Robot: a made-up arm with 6 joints. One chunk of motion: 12 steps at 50 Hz.
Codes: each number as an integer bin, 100 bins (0 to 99) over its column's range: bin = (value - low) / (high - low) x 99, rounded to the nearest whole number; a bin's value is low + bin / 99 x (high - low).
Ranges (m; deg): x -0.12..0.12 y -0.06..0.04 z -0.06..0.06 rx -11..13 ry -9..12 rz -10..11
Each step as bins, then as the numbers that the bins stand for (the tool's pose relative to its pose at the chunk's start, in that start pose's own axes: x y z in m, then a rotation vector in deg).
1 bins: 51 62 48 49 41 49
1 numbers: 0.0036 0.0026 -0.0018 0.88 -0.30 0.39
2 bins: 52 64 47 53 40 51
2 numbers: 0.0061 0.0046 -0.0030 1.85 -0.52 0.82
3 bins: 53 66 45 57 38 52
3 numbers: 0.0085 0.0067 -0.0055 2.82 -0.94 1.03
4 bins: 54 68 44 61 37 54
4 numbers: 0.0109 0.0087 -0.0067 3.79 -1.15 1.45
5 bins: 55 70 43 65 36 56
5 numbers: 0.0133 0.0107 -0.0079 4.76 -1.36 1.88
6 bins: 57 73 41 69 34 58
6 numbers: 0.0182 0.0137 -0.0103 5.73 -1.79 2.30
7 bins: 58 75 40 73 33 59
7 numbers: 0.0206 0.0158 -0.0115 6.70 -2.00 2.52
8 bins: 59 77 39 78 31 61
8 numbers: 0.0230 0.0178 -0.0127 7.91 -2.42 2.94
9 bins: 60 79 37 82 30 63
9 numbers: 0.0255 0.0198 -0.0152 8.88 -2.64 3.36
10 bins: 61 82 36 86 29 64
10 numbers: 0.0279 0.0228 -0.0164 9.85 -2.85 3.58
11 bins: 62 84 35 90 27 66
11 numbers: 0.0303 0.0248 -0.0176 10.82 -3.27 4.00
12 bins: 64 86 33 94 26 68
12 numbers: 0.0352 0.0269 -0.0200 11.79 -3.48 4.42
